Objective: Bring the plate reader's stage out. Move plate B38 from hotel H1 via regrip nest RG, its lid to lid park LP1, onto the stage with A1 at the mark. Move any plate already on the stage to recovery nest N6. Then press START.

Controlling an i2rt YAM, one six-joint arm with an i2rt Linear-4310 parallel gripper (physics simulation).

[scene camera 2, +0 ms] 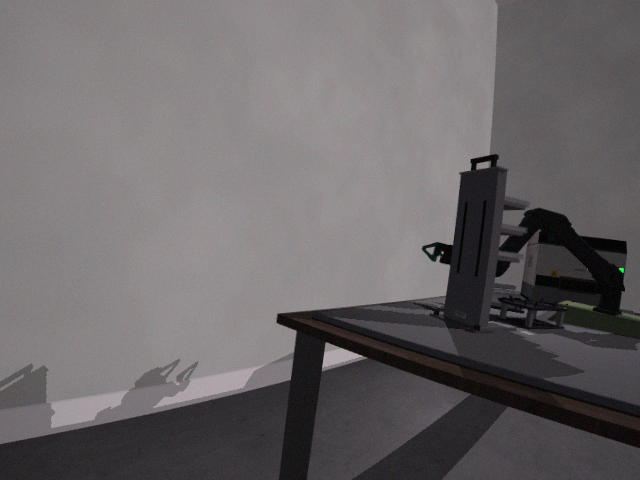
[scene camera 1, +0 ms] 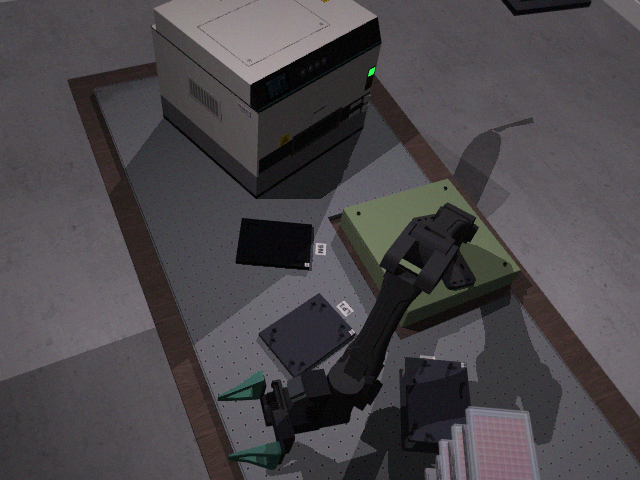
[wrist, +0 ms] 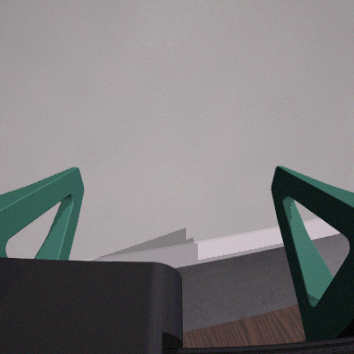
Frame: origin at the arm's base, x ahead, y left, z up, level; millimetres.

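Seen in the pictures: gripper, fingertip midpoint: (scene camera 2: pixel 430 249) (scene camera 1: pixel 222 427) (wrist: pixel 177 177); arm's base, origin of the base link: (scene camera 2: pixel 607 312).
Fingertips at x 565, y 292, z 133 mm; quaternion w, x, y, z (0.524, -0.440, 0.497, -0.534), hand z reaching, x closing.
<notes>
Offsets run from my fingertips to a thing's middle.
My gripper (scene camera 1: pixel 223 427) (wrist: pixel 177 177) is open and empty, its green fingers wide apart above the table's left edge, pointing outward. The plate reader @[307 mm back, 822 mm right, 16 mm down] (scene camera 1: pixel 206 87) (scene camera 2: pixel 578 258) stands at the back; no stage shows out of its front. Recovery nest N6 @[219 mm back, 435 mm right, 172 mm down] (scene camera 1: pixel 274 243) is a black block without a plate on it. Lid park LP1 @[220 mm back, 198 mm right, 171 mm down] (scene camera 1: pixel 308 334) is a dark plate with small posts, bare of a lid. A similar dark raised nest @[402 mm back, 25 mm left, 143 mm down] (scene camera 1: pixel 436 400) (scene camera 2: pixel 537 305) stands at the lower right; its label is not readable. Hotel @[319 mm back, 235 mm left, 39 mm up] (scene camera 2: pixel 471 248) holds several plates @[334 mm back, 197 mm left, 159 mm up] (scene camera 1: pixel 501 444) @[334 mm back, 197 mm left, 82 mm up] (scene camera 2: pixel 511 229). Which is B38 cannot be told.
The arm's base stands on a green block (scene camera 1: pixel 377 232) (scene camera 2: pixel 599 319) at the table's right side. The tall hotel rises from the table near one end and hides part of the arm in scene camera 2. A wooden rim (scene camera 1: pixel 175 356) (scene camera 2: pixel 413 356) edges the table.
</notes>
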